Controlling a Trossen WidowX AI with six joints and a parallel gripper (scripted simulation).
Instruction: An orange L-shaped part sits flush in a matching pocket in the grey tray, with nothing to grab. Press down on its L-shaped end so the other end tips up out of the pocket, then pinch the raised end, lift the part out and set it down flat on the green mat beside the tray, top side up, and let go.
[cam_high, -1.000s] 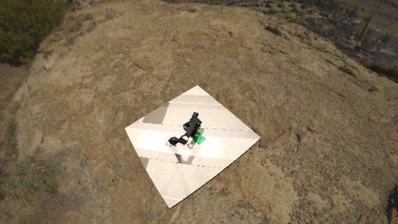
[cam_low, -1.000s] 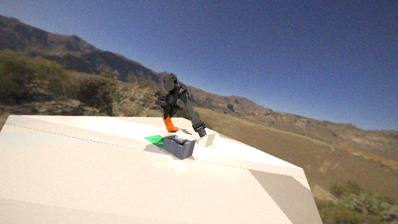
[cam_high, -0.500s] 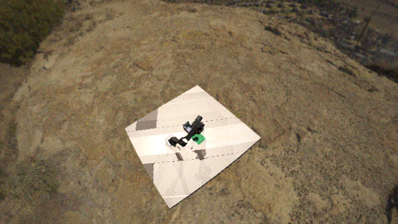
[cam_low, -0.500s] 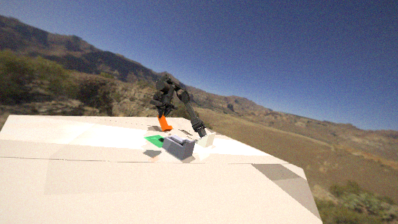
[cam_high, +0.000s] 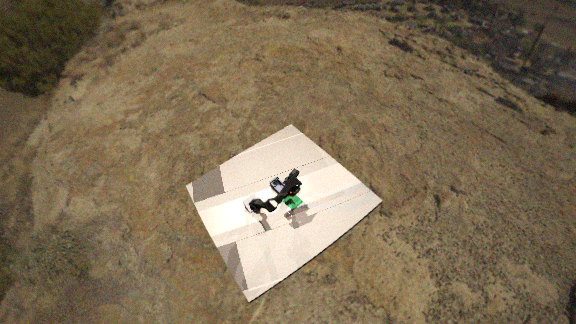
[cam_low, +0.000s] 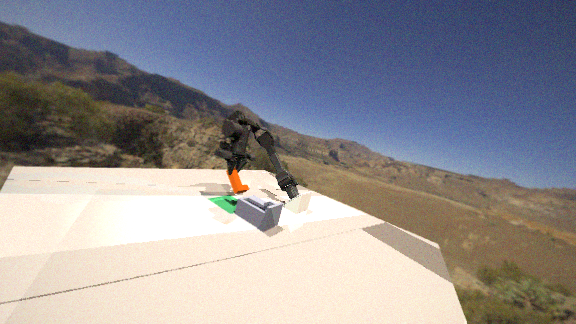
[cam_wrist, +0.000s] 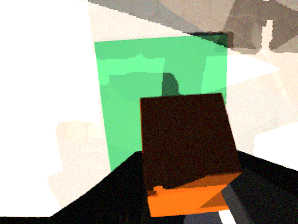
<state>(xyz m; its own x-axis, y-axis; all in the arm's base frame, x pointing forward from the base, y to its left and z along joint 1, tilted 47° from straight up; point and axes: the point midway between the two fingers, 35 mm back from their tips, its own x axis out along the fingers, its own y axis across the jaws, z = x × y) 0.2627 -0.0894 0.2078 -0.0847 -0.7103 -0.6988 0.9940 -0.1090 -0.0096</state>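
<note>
Right now the green mat is 2 cm to the left of my gripper tip and 14 cm below it. Also, from my gripper tip: orange L-shaped part 1 cm behind, 3 cm to the left, 3 cm below.
</note>
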